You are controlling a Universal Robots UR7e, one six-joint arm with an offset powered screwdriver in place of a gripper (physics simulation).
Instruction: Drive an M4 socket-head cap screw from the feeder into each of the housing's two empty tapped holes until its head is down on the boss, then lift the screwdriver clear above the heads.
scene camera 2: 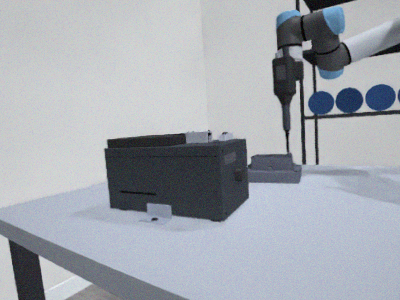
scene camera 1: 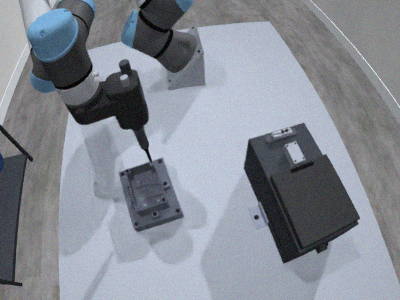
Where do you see a grey base plate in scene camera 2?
255,176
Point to a dark screw feeder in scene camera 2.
At 197,187
